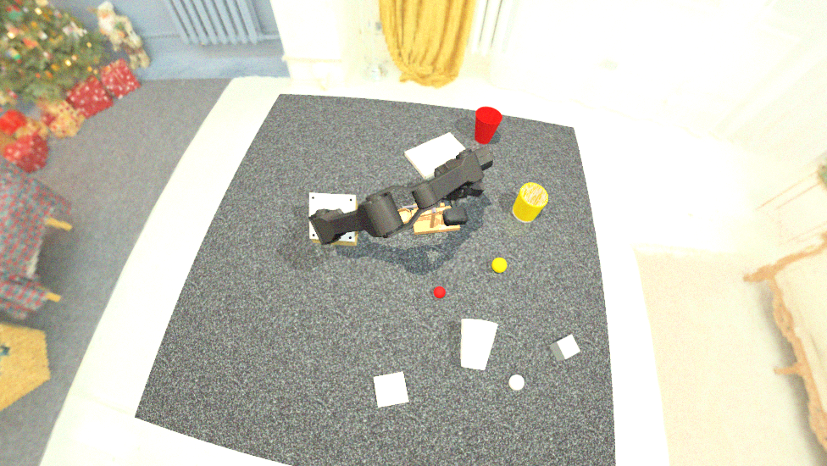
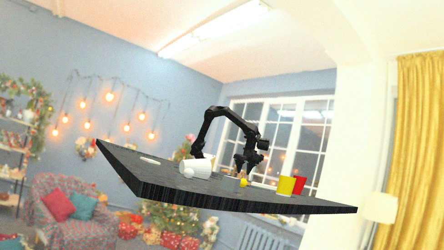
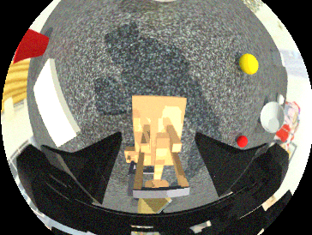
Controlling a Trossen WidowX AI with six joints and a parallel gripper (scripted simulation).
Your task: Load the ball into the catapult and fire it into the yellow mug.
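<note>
Now: the red ball 24 cm to the right of my gripper tip, 4 cm below it and 1 cm ahead of it. The rest, counted from my gripper tip: flat white slab (27 cm to the left, 5 cm below, 5 cm behind); then yellow ball (17 cm ahead, 14 cm to the right, 4 cm below); then wooden catapult (7 cm behind, 1 cm to the right, 1 cm below).
</note>
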